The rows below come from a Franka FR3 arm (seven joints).
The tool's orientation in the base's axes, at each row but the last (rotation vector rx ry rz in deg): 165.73, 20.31, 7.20; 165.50, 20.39, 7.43; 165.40, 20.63, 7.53; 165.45, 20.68, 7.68; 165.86, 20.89, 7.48; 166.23, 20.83, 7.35; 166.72, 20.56, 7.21; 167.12, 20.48, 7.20; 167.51, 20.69, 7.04; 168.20, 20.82, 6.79
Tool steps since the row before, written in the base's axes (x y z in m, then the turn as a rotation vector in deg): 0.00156, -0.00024, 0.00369, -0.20, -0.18, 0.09; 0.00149, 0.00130, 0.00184, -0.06, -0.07, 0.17; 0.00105, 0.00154, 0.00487, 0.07, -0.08, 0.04; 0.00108, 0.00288, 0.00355, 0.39, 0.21, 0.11; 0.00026, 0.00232, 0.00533, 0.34, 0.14, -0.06; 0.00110, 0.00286, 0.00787, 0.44, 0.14, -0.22; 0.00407, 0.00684, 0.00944, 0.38, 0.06, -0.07; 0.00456, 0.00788, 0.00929, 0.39, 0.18, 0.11; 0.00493, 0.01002, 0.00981, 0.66, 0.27, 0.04; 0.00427, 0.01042, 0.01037, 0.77, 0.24, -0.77
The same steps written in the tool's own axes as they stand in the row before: 0.00166, 0.00144, -0.00336, -0.23, 0.15, -0.07; 0.00187, -0.00045, -0.00189, -0.07, 0.09, -0.16; 0.00170, -0.00006, -0.00493, 0.05, 0.10, -0.01; 0.00199, -0.00163, -0.00393, 0.44, -0.08, -0.11; 0.00116, -0.00091, -0.00563, 0.36, -0.07, 0.07; 0.00225, -0.00070, -0.00811, 0.45, -0.08, 0.24; 0.00619, -0.00353, -0.01008, 0.38, 0.02, 0.10; 0.00691, -0.00451, -0.01005, 0.43, -0.06, -0.10; 0.00783, -0.00642, -0.01088, 0.71, -0.10, -0.02; 0.00731, -0.00698, -0.01150, 0.76, -0.19, 0.79
